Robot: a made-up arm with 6 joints. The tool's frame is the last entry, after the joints.
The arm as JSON. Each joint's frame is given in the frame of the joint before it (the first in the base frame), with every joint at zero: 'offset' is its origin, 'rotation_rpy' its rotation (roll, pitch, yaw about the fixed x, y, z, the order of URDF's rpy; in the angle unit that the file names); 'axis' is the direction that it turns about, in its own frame. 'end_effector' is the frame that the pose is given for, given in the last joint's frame.
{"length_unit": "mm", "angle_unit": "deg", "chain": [
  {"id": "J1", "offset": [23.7, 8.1, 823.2], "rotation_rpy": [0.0, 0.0, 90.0], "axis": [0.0, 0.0, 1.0]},
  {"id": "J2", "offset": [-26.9, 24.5, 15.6], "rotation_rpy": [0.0, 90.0, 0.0], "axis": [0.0, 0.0, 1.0]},
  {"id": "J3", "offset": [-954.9, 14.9, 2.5], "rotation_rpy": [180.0, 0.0, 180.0], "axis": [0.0, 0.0, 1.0]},
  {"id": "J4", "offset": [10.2, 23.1, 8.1], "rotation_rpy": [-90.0, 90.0, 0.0], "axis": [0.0, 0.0, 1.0]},
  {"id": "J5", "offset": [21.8, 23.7, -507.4], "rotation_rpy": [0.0, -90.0, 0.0], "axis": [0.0, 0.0, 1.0]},
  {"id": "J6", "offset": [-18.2, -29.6, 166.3], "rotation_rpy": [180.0, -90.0, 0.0], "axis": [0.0, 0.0, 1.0]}
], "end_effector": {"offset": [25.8, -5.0, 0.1], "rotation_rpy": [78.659, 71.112, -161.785]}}
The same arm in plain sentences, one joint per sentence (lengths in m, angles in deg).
The arm has six revolute joints in a row. What follows holds with every joint at zero, and every direction is one of the base frame's.
Joint 1 is mounted 0.0237 m along +x and 0.0081 m along +y and 0.8232 m along +z from the base frame's origin and turns about +z.
Joint 2 is mounted 0.0245 m along -x and 0.0269 m along -y and 0.0156 m along +z from joint 1 and turns about +y.
Joint 3 is mounted 0.0149 m along -x and 0.0025 m along +y and 0.9549 m along +z from joint 2 and turns about -y.
Joint 4 is mounted 0.0231 m along -x and 0.0081 m along -y and 0.0102 m along +z from joint 3 and turns about -x.
Joint 5 is mounted 0.5074 m along +x and 0.0218 m along +y and 0.0237 m along -z from joint 4 and turns about -y.
Joint 6 is mounted 0.0182 m along +x and 0.1663 m along -y and 0.0296 m along +z from joint 5 and turns about -x.
The tool frame, which is the frame that the pose is given for, is mounted 0.0001 m along -x and 0.0258 m along -y and 0.005 m along -z from joint 6; its axes are the base frame's turned by roll -28.64, pitch 5.81 and yaw 18 deg (as in URDF: about the fixed x, then y, then z).

